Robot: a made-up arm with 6 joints. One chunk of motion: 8 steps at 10 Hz.
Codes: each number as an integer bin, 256 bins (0 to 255) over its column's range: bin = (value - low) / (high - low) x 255, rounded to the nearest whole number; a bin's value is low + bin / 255 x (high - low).
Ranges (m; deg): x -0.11..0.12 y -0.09..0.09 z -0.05..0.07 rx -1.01..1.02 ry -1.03..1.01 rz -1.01..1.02
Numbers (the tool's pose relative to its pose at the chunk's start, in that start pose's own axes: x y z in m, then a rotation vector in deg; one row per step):
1: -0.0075 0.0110 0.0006 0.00 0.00 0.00
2: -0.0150 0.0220 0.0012 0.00 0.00 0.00
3: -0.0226 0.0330 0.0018 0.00 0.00 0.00
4: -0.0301 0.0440 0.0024 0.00 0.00 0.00
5: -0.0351 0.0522 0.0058 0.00 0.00 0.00
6: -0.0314 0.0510 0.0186 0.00 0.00 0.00
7: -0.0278 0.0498 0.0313 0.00 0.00 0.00
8: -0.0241 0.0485 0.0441 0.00 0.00 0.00
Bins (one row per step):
1: 114 143 108 127 129 127
2: 105 159 109 127 129 127
3: 97 174 110 127 129 127
4: 89 190 111 127 129 127
5: 83 201 119 127 129 127
6: 87 200 146 127 129 127
7: 91 198 173 127 129 127
8: 95 196 200 127 129 127

